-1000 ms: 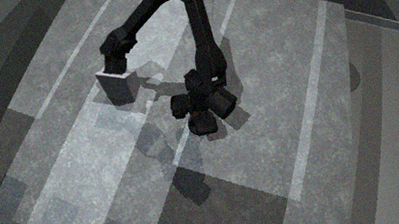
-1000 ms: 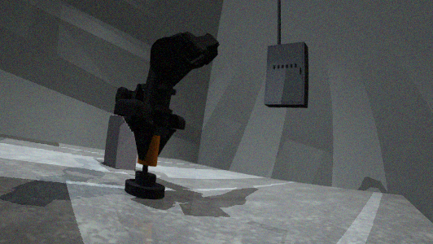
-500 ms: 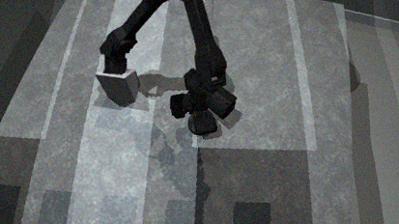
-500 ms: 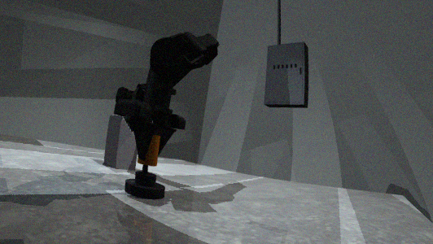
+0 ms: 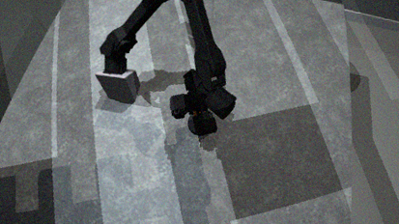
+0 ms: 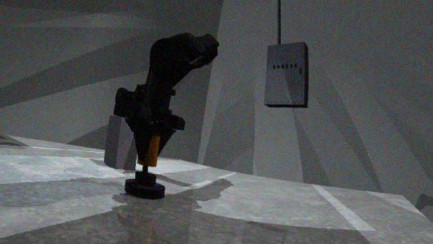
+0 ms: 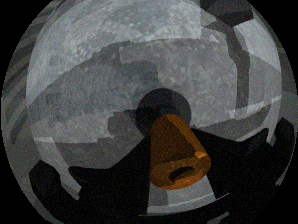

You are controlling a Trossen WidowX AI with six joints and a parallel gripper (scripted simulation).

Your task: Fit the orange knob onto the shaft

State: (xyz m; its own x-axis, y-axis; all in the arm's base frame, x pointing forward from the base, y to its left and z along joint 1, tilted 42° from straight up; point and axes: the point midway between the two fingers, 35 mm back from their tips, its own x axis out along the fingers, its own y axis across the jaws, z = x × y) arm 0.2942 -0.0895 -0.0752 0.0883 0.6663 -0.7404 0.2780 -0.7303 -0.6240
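Now: gripper tip 40 mm above the dark pedestal. Also, from my gripper tip: knob 20 mm above.
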